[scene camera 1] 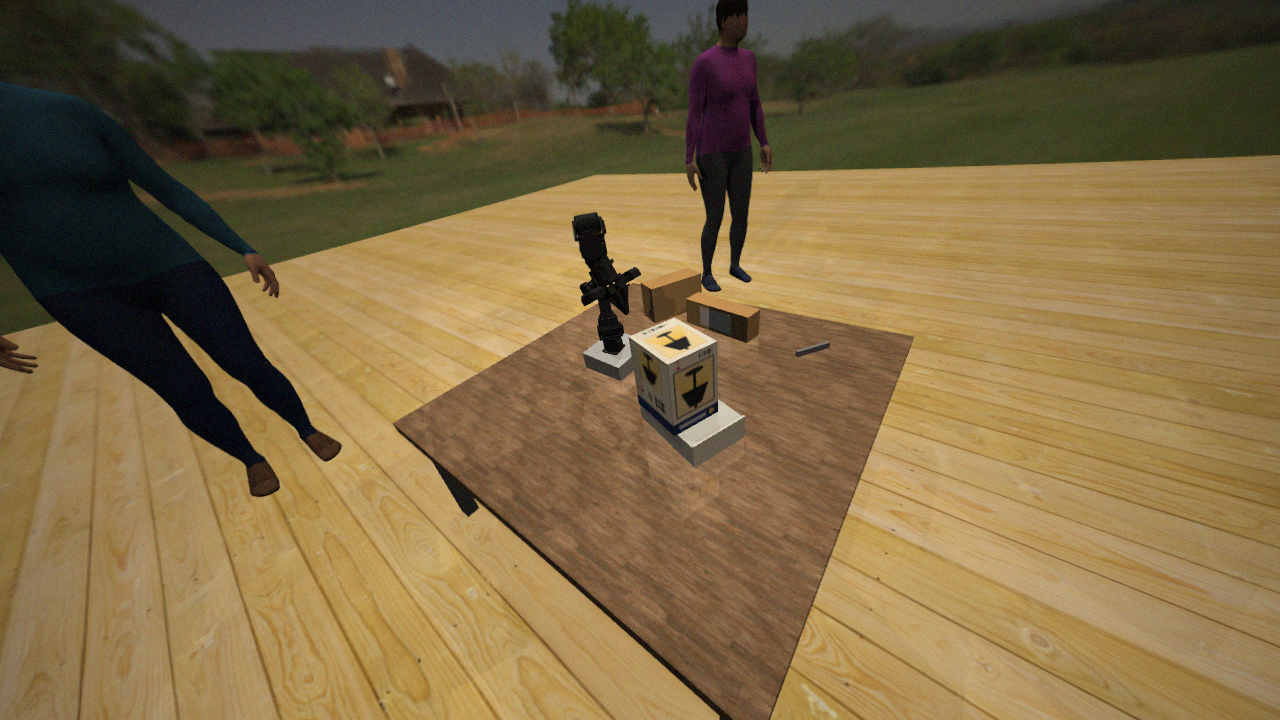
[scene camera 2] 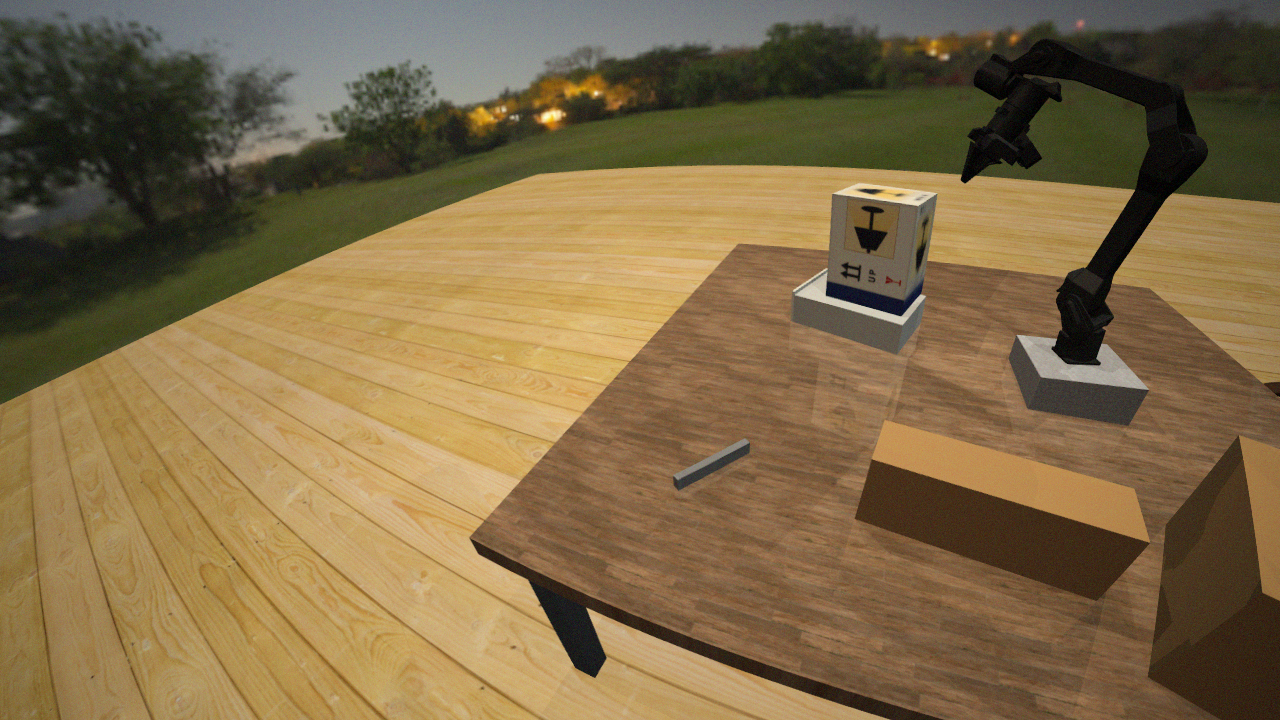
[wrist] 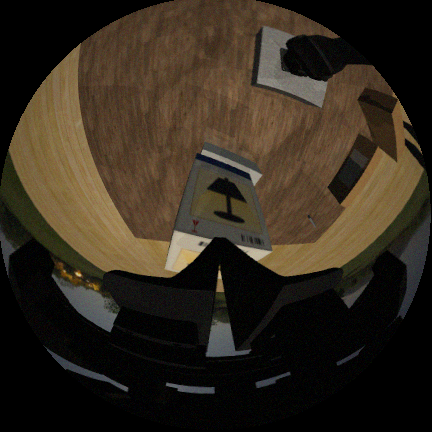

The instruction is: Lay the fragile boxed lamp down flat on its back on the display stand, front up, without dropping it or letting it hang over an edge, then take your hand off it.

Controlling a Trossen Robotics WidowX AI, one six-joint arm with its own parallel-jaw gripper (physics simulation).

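Places are measured from the arm's base along level axes (x ahead, y left, z up), in metres.
Pixels of known places: gripper, between the fingertips: (scene camera 1: 627, 314) (scene camera 2: 962, 181) (wrist: 218, 242); arm's base, origin of its link: (scene camera 1: 613, 348) (scene camera 2: 1075, 356) (wrist: 293, 61).
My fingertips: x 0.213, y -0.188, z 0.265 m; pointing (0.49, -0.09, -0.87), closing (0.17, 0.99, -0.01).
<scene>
Ahead of a thing's pixels: the offset from my fingertips to its top centre. Level surfaces: height alone.
The boxed lamp (scene camera 1: 693, 394) (scene camera 2: 872, 232) (wrist: 222, 200) is a white carton with yellow panels, black lamp pictures and a dark blue band. It stands upright on the display stand (scene camera 1: 716, 438) (scene camera 2: 848, 322) (wrist: 255, 175), blue band down, with the lamp pictures on its visible sides upside down. A bare strip of the low, pale stand shows beside it, with a thin lip along the far left edge in scene camera 2. My gripper (scene camera 1: 624, 309) (scene camera 2: 966, 180) (wrist: 218, 242) is shut and empty, above and to the arm's side of the carton, apart from it. The carton's underside is hidden.
Two brown cardboard boxes @(0.558 m left, 0.069 m ahead, 0.221 m down) (scene camera 1: 723, 317) (scene camera 2: 1002, 510) @(0.649 m left, 0.189 m back, 0.171 m down) (scene camera 1: 671, 293) (scene camera 2: 1226, 555) stand on the brown table @(0.331 m down) (scene camera 1: 554, 483) (scene camera 2: 626, 501). A small grey bar @(0.487 m left, 0.428 m ahead, 0.309 m down) (scene camera 1: 812, 349) (scene camera 2: 711, 463) lies near one edge. The arm's grey base block (scene camera 1: 608, 360) (scene camera 2: 1078, 394) (wrist: 272, 65) is near the stand. Two people stand beyond the table.
</scene>
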